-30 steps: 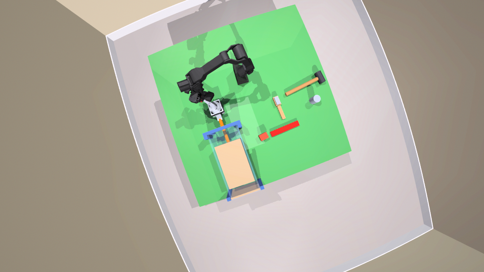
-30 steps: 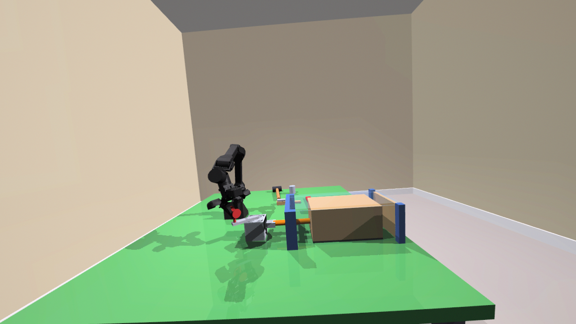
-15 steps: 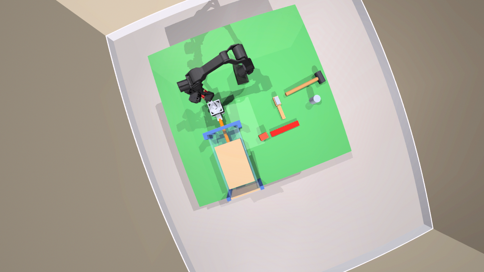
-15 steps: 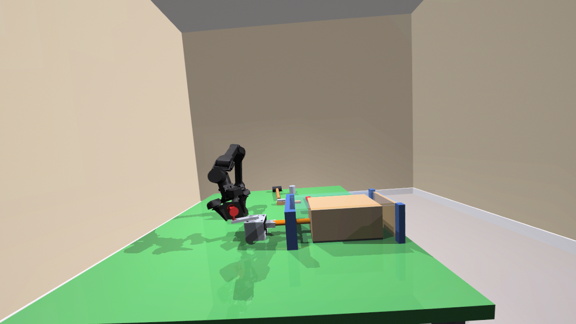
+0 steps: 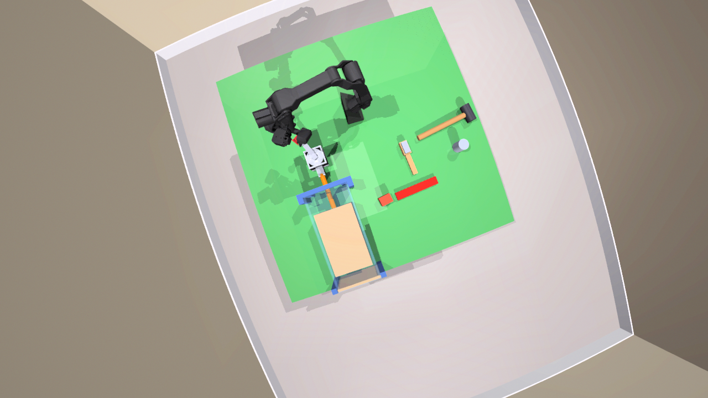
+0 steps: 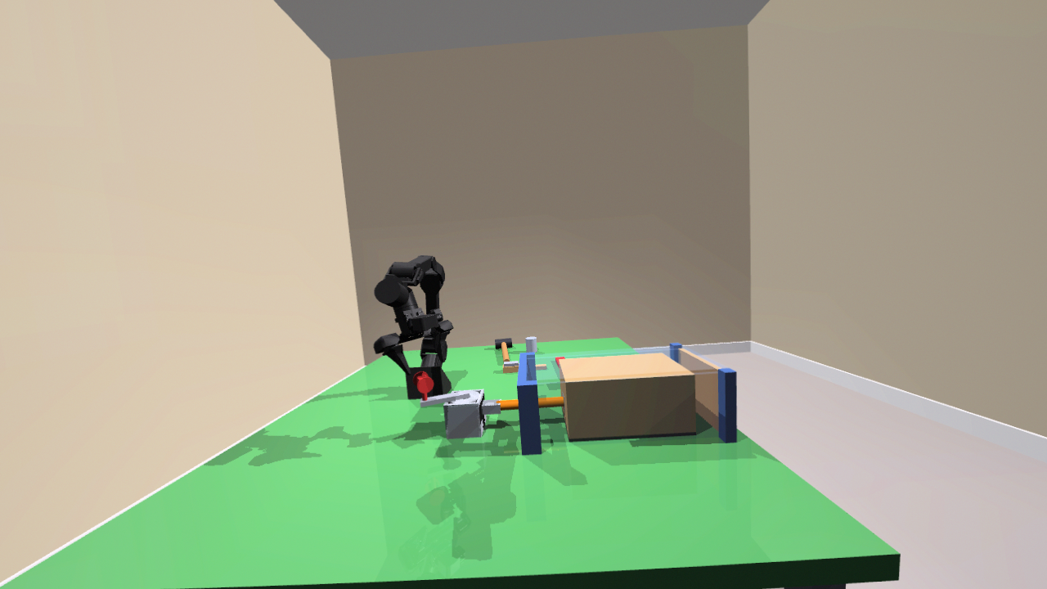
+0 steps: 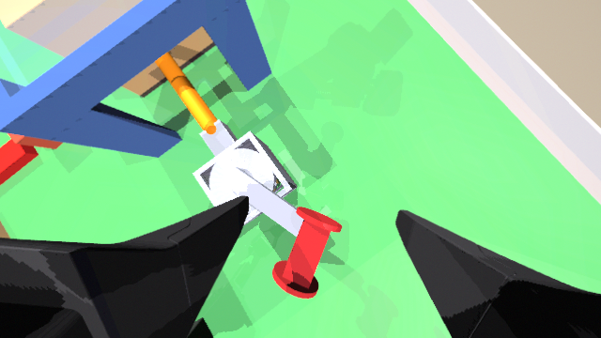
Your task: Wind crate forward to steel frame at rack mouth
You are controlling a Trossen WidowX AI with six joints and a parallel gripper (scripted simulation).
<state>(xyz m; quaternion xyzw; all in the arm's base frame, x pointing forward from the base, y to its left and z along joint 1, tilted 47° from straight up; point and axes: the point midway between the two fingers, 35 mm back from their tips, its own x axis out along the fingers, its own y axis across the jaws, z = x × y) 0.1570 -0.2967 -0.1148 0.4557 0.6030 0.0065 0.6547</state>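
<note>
Right now my gripper tip is 3 cm past the red knob, 3 cm to the right of it and 6 cm above it. Also, from my gripper tip: blue steel frame: 22 cm ahead, 10 cm to the left, 9 cm below; winch: 5 cm ahead, 6 cm to the left, 16 cm below; winch handle: 4 cm to the left, 9 cm below.
</note>
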